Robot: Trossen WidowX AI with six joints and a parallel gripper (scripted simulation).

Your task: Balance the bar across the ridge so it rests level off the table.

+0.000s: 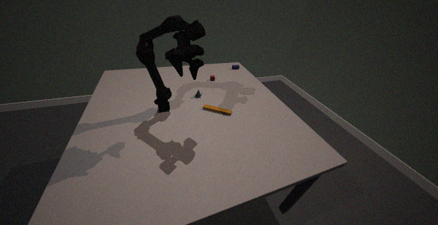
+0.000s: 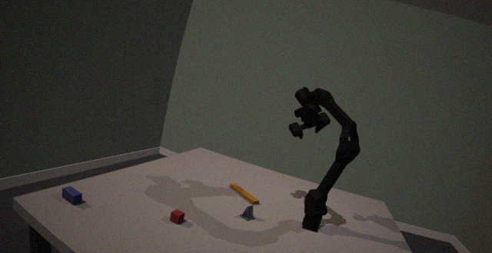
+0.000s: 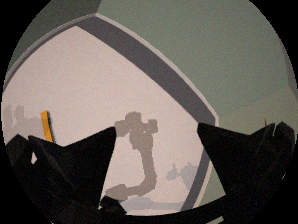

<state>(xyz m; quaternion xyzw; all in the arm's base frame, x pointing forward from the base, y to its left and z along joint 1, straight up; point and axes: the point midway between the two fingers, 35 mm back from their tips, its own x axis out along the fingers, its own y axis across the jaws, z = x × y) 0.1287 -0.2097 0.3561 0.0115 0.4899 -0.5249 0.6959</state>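
The orange bar lies 320 mm below my gripper tip, 200 mm ahead of it and 130 mm to the left of it. The rest, counted from my gripper tip: blue block: 730 mm to the left, 610 mm ahead, 320 mm below; then red cube: 550 mm to the left, 320 mm below, 300 mm ahead.
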